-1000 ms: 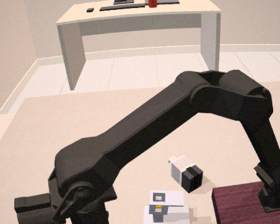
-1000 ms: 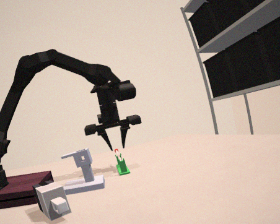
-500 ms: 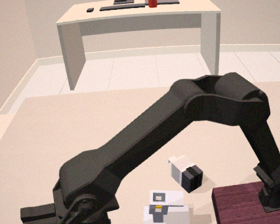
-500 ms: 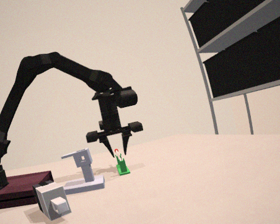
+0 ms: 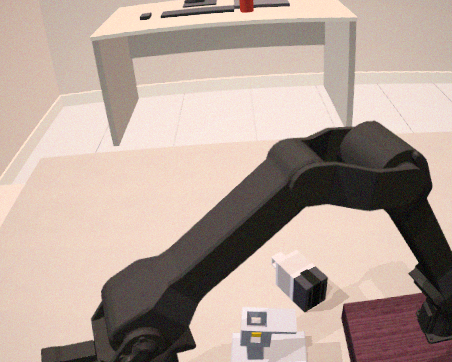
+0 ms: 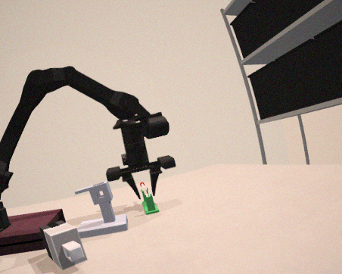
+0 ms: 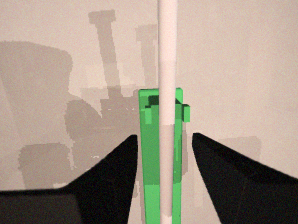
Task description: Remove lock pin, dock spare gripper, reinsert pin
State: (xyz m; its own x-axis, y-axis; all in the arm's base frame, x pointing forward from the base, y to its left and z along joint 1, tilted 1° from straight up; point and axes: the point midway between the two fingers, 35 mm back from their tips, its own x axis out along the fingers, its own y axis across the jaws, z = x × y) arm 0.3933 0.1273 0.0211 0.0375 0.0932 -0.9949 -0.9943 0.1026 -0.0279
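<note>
The green bracket lies 40 mm to the right of my gripper tip. Also, from my gripper tip: spare gripper (280 mm to the right, 190 mm behind, 10 mm above); then grey mount (140 mm to the right, 130 mm behind, 30 mm above).
</note>
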